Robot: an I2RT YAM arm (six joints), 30 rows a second.
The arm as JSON. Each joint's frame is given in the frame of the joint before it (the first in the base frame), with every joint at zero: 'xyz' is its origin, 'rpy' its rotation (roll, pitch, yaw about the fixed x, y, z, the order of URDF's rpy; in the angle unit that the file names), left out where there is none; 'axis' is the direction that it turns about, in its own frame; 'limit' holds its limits. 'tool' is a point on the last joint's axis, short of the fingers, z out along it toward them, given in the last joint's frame.
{
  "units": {
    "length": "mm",
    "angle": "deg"
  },
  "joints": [
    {
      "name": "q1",
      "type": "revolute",
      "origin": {
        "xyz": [
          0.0,
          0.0,
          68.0
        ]
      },
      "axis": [
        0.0,
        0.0,
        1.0
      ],
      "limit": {
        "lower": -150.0,
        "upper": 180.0
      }
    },
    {
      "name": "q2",
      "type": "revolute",
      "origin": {
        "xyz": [
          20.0,
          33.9,
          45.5
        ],
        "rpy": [
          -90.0,
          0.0,
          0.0
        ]
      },
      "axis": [
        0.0,
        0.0,
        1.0
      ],
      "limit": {
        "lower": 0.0,
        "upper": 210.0
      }
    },
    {
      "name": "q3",
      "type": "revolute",
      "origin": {
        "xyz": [
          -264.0,
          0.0,
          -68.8
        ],
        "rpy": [
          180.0,
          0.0,
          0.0
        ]
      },
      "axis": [
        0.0,
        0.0,
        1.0
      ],
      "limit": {
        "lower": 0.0,
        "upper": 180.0
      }
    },
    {
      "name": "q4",
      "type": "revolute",
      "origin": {
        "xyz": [
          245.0,
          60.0,
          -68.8
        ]
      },
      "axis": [
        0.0,
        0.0,
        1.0
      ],
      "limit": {
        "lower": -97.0,
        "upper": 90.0
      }
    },
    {
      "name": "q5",
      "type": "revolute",
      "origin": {
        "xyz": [
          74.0,
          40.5,
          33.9
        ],
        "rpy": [
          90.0,
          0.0,
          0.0
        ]
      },
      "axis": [
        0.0,
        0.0,
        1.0
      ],
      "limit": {
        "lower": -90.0,
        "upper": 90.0
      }
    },
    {
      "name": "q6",
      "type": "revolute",
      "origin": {
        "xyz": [
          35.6,
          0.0,
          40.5
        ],
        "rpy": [
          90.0,
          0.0,
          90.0
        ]
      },
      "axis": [
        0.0,
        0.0,
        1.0
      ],
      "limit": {
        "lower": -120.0,
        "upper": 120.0
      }
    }
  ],
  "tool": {
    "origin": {
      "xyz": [
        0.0,
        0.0,
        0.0
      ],
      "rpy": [
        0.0,
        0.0,
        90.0
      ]
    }
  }
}
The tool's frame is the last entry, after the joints.
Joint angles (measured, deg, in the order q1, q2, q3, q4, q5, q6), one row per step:
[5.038 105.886 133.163 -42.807 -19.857 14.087]
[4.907 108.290 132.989 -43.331 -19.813 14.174]
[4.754 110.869 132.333 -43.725 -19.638 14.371]
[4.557 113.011 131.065 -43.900 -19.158 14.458]
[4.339 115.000 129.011 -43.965 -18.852 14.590]
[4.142 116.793 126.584 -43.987 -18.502 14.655]
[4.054 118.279 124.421 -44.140 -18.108 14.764]
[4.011 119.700 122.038 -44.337 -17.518 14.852]
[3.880 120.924 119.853 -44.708 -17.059 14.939]
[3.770 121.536 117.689 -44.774 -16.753 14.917]
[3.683 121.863 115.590 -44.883 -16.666 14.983]
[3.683 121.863 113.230 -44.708 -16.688 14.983]
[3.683 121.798 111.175 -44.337 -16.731 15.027]
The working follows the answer.
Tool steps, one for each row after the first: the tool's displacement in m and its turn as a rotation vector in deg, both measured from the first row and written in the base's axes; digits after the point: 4 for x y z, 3 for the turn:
[0.0162 0.0005 -0.0175 -0.206 3.125 -0.197]
[0.0337 0.0007 -0.0393 -0.401 6.818 -0.578]
[0.0486 0.0002 -0.0617 -0.793 10.410 -1.258]
[0.0624 -0.0006 -0.0877 -1.143 14.546 -1.809]
[0.0738 -0.0015 -0.1149 -1.592 18.785 -2.349]
[0.0817 -0.0019 -0.1388 -2.015 22.599 -2.833]
[0.0879 -0.0021 -0.1637 -2.600 26.590 -3.429]
[0.0918 -0.0032 -0.1863 -3.110 30.365 -3.983]
[0.0928 -0.0043 -0.2034 -3.552 33.172 -4.324]
[0.0921 -0.0051 -0.2179 -3.787 35.717 -4.496]
[0.0900 -0.0052 -0.2307 -4.003 37.892 -4.457]
[0.0879 -0.0053 -0.2411 -4.114 39.521 -4.431]

Tool pose at each row, in the base's axes (x y z in m, rotation vector in deg; rounded; the steps above come from the unrounded poses):
[0.3835 0.0459 0.5042 -5.679 106.472 31.588]
[0.3997 0.0464 0.4867 -4.813 109.561 31.693]
[0.4172 0.0467 0.4649 -3.592 113.184 31.740]
[0.4321 0.0462 0.4425 -2.215 116.746 31.348]
[0.4459 0.0454 0.4165 -0.748 120.820 31.124]
[0.4573 0.0444 0.3894 0.714 125.014 30.785]
[0.4653 0.0441 0.3655 2.047 128.784 30.427]
[0.4715 0.0438 0.3405 3.467 132.755 29.804]
[0.4753 0.0427 0.3180 4.868 136.487 29.225]
[0.4763 0.0417 0.3008 5.815 139.282 28.758]
[0.4756 0.0408 0.2864 6.670 141.777 28.592]
[0.4735 0.0407 0.2735 7.211 143.934 28.566]
[0.4714 0.0406 0.2632 7.663 145.534 28.593]

